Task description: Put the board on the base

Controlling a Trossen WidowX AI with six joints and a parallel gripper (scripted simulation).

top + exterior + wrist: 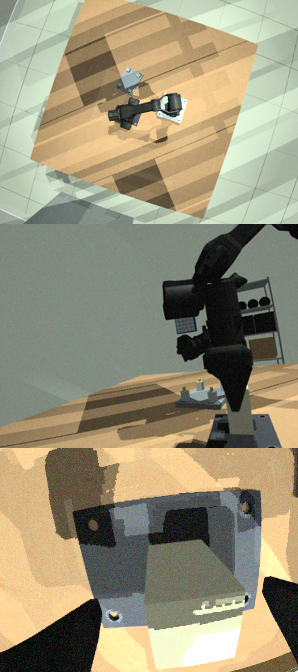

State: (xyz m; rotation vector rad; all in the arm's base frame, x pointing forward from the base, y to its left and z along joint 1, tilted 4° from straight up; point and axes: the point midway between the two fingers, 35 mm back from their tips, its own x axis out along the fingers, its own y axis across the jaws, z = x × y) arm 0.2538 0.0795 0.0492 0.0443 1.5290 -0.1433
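Right now the black board is 30 mm below my gripper tip. Also, from my gripper tip: grey base: 210 mm to the right, 60 mm ahead, 50 mm below.
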